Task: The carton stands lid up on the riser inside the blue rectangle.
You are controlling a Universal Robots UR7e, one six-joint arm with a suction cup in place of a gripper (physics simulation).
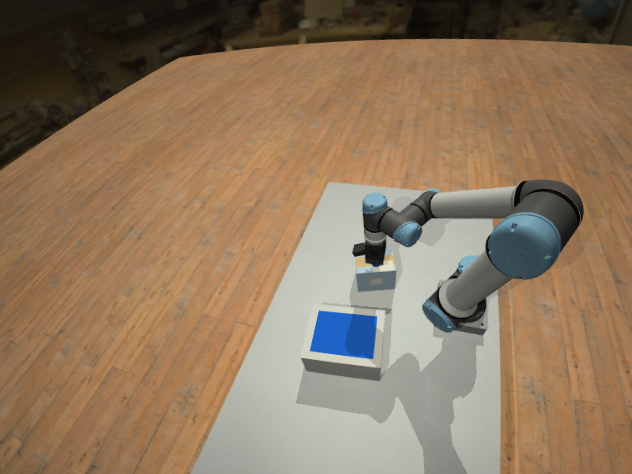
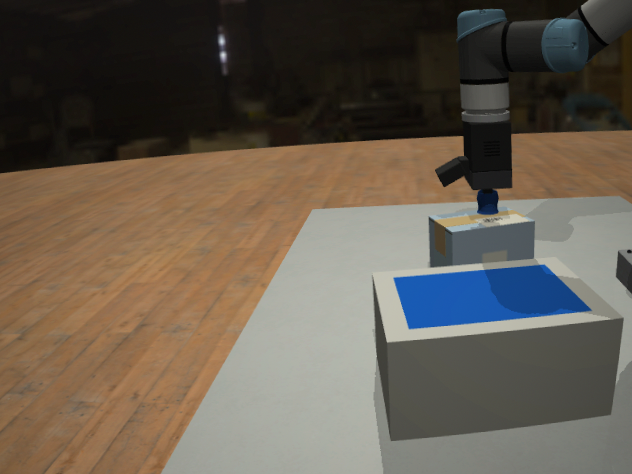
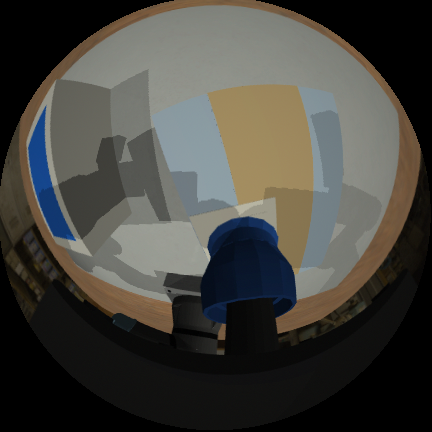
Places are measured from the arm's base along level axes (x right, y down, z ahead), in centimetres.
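Where they show: hand, its tool point: (image 2: 487, 211) (image 3: 243, 248); arm's base, origin of its link: (image 3: 199, 305).
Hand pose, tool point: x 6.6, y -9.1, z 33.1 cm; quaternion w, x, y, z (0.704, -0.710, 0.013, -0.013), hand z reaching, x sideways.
Things, the pixels of their centre, and the offset from my tool point. Level surfaces: height alone.
- carton, middle of its body: (image 3: 256, 185) (image 2: 480, 252) (image 1: 374, 270) dx +2.5, dy +7.8, dz +0.8 cm
- grey mat, height of its surface: dy +13.9 cm
- riser, middle of its body: (image 2: 484, 339) (image 3: 64, 172) (image 1: 345, 341) dx -29.1, dy +8.0, dz +5.7 cm
- blue rectangle, middle of its body: (image 2: 485, 293) (image 3: 40, 184) (image 1: 344, 333) dx -29.1, dy +2.0, dz +5.7 cm
The carton (image 1: 376, 278) (image 2: 483, 240) (image 3: 189, 141) is pale blue-grey with a tan tape strip and a white label on its lid. It stands lid up on the grey mat (image 1: 305, 423), just behind the riser. My suction cup (image 1: 376, 264) (image 2: 487, 207) (image 3: 243, 225) points straight down and rests on the lid at the label, with suction off. The riser (image 1: 342, 367) (image 2: 465, 376) (image 3: 76, 120) is a low beige block. Its top carries the blue rectangle (image 1: 342, 334) (image 2: 465, 293) (image 3: 38, 153), which has nothing on it.
The arm's base (image 1: 462, 320) stands on the mat to the right of the riser, and the arm reaches over from the right. Wooden floor (image 1: 197, 188) surrounds the mat.
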